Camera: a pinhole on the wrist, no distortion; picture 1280 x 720 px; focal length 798.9 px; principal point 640.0 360.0 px. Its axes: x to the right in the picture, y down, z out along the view. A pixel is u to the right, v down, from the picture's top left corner.
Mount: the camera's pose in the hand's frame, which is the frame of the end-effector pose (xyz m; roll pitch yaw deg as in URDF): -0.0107 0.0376 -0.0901 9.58 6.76 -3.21
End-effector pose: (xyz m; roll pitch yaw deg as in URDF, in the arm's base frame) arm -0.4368 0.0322 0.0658 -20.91 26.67 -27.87
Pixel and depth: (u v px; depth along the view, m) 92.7 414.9 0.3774
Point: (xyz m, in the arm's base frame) -0.4420 0.1748 0.4251
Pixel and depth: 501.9 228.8 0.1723
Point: -0.4195 0.0350 0.1471
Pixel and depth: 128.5 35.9 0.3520
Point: -0.5067 0.0135 0.4220
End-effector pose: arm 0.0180 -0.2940 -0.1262 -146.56 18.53 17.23
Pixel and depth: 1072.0 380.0 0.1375
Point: 0.0745 -0.2670 -0.1866
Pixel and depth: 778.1 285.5 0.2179
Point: 0.0119 -0.2100 -0.2214
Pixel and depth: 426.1 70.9 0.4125
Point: -0.2009 -0.0353 -0.2464
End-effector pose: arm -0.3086 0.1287 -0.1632 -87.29 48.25 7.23
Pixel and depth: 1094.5 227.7 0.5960
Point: 0.0389 0.6044 -0.3136
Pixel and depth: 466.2 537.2 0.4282
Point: -0.4205 0.4758 -0.1559
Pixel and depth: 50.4 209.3 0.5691
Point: -0.4948 0.6006 0.2269
